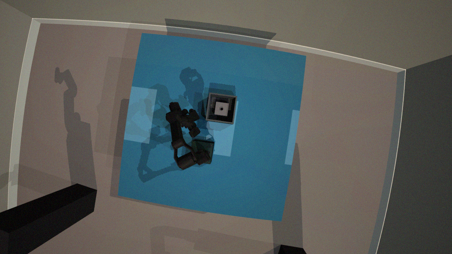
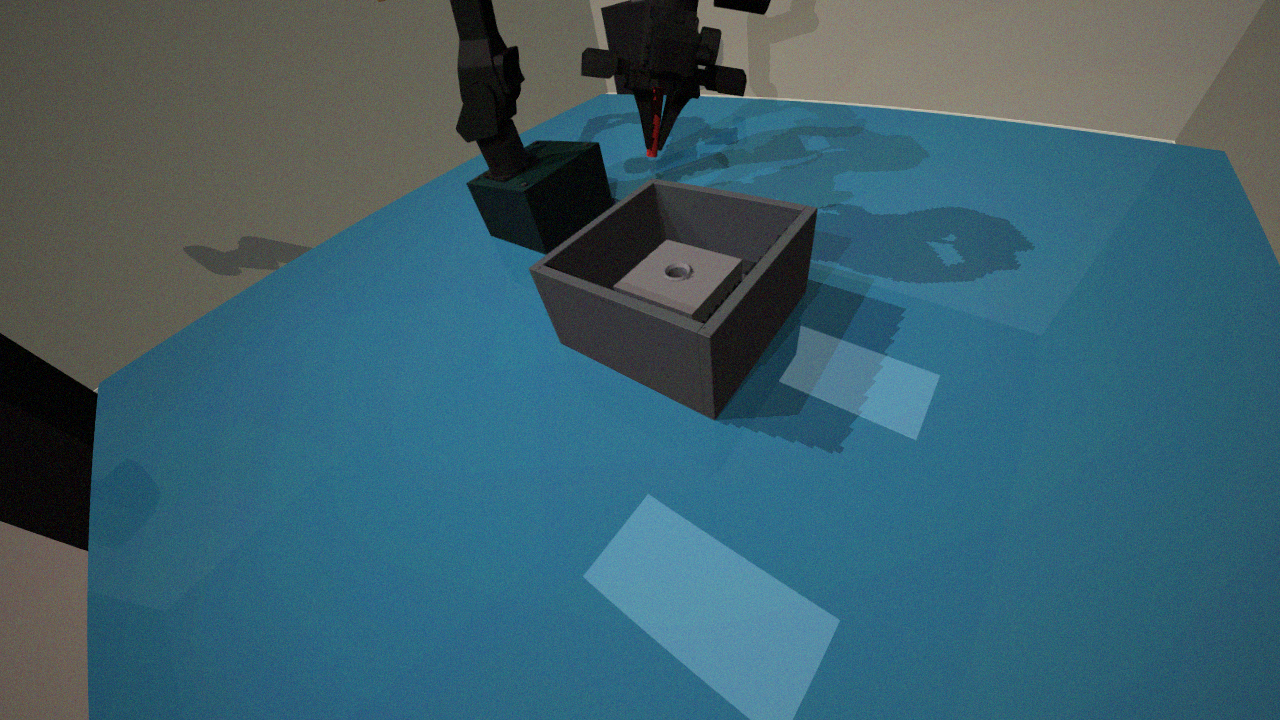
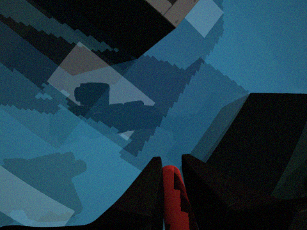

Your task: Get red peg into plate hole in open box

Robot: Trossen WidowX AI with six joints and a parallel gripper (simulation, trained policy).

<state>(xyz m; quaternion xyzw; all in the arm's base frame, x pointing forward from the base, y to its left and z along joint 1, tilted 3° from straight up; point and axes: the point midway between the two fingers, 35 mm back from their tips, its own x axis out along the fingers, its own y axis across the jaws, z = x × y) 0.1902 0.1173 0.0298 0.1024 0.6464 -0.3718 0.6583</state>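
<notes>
Now: the grey plate 15 cm ahead of my gripper tip, 14 cm to the right of it and 6 cm below it. The rest, counted from my gripper tip: red peg 3 cm above, 2 cm to the left, 1 cm behind; box 15 cm ahead, 14 cm to the right, 8 cm below.
</notes>
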